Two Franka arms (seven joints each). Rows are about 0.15 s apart.
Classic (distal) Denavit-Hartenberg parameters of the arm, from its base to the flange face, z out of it. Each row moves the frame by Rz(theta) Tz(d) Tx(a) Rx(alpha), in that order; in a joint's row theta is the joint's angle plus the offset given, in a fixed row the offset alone. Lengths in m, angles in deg.
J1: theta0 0  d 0.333  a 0  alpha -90
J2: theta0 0  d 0  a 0  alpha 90
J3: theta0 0  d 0.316  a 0.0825  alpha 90
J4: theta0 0  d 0  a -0.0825  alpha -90
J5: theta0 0  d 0.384  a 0  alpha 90
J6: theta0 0  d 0  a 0.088  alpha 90
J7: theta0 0  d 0.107  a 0  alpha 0
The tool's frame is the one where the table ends.
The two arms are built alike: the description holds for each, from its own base.
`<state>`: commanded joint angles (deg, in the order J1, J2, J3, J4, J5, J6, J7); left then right.
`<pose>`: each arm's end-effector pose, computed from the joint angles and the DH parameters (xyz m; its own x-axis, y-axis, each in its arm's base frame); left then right.
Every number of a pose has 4 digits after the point.
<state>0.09 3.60 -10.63 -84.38 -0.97 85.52 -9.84 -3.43 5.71 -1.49 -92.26 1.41 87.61 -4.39</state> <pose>0.5568 -0.1019 0.6291 0.9988 -0.0135 -0.0461 -0.0126 -0.9997 0.0209 0.5708 -0.0458 0.5466 0.9841 -0.0072 -0.1776 -0.0137 -0.9993 -0.0355</pose>
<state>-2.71 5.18 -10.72 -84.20 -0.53 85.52 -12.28 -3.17 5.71 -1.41 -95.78 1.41 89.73 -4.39</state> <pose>0.5592 -0.1293 0.6151 0.9973 -0.0206 -0.0698 -0.0199 -0.9997 0.0115 0.5690 -0.0424 0.5209 0.9795 -0.0020 -0.2015 -0.0096 -0.9993 -0.0372</pose>
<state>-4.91 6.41 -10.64 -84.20 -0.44 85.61 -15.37 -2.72 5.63 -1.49 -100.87 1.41 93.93 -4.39</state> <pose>0.5601 -0.1503 0.6030 0.9960 -0.0033 -0.0897 -0.0029 -1.0000 0.0047 0.5660 -0.0387 0.4859 0.9765 0.0027 -0.2154 -0.0055 -0.9993 -0.0376</pose>
